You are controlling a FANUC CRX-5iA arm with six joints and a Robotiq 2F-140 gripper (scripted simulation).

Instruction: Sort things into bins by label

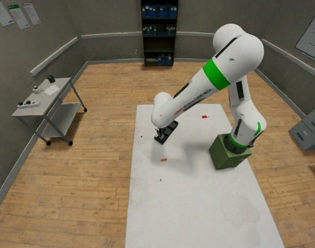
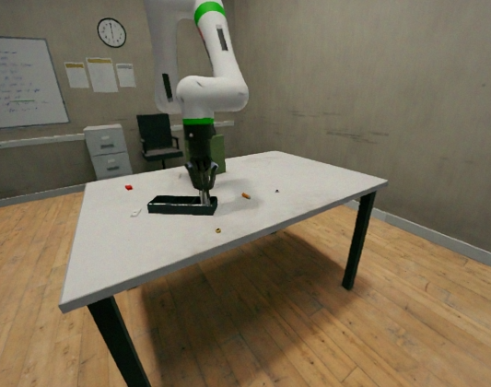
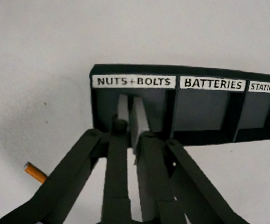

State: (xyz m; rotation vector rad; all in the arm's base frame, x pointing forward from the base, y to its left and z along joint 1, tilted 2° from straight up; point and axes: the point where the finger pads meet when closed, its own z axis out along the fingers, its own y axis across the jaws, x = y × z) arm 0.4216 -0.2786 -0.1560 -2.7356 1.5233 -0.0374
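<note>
Now: hand 49 cm past the red piece, 15 cm to the left of it and 4 cm above it. Also, from my hand: yellow ring (16 cm ahead, 6 cm to the right, 5 cm below); black bin tray (6 cm to the right, 6 cm behind, 3 cm below); orange object (19 cm to the left, 4 cm below, 3 cm ahead).
</note>
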